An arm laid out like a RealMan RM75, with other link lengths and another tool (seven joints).
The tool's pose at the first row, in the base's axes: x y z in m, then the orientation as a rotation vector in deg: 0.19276, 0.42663, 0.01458, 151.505, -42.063, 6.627
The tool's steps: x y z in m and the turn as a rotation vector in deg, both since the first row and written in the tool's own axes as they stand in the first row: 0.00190, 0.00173, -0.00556, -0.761, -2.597, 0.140; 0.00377, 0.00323, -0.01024, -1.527, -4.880, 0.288; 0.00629, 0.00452, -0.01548, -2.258, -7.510, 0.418; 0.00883, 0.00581, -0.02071, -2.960, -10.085, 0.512; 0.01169, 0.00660, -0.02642, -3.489, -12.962, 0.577; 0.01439, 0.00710, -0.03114, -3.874, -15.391, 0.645; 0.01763, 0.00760, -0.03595, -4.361, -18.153, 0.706
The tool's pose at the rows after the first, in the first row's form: 0.19365, 0.42654, 0.02064, 151.334, -42.989, 2.951; 0.19460, 0.42630, 0.02580, 151.020, -43.804, -0.311; 0.19624, 0.42614, 0.03153, 150.744, -44.689, -4.022; 0.19789, 0.42596, 0.03725, 150.425, -45.492, -7.659; 0.20009, 0.42621, 0.04329, 150.244, -46.351, -11.652; 0.20227, 0.42637, 0.04829, 150.078, -47.085, -15.005; 0.20492, 0.42631, 0.05348, 149.770, -47.868, -18.841
